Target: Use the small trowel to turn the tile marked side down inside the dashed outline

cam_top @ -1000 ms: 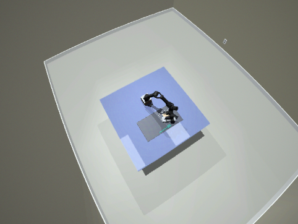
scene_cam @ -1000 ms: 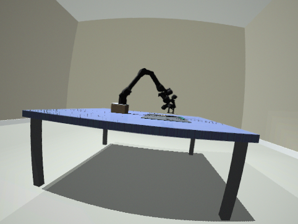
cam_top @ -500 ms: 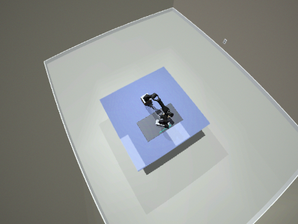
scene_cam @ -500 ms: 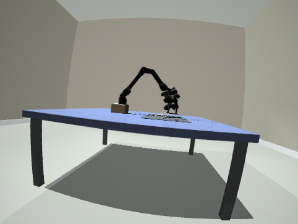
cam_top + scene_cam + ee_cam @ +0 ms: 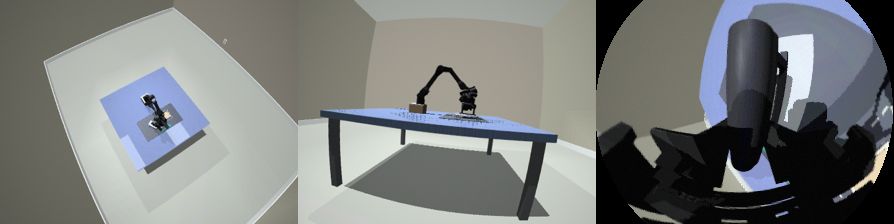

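Right now my gripper tip is 2 cm to the right of the small trowel, 1 cm past it and 1 cm above it. Also, from my gripper tip: dark mat: 11 cm to the left, 10 cm below, 6 cm behind; then teal trowel: 14 cm to the left, 8 cm ahead, 7 cm below; then white tile: 25 cm to the left, 8 cm behind, 7 cm below.
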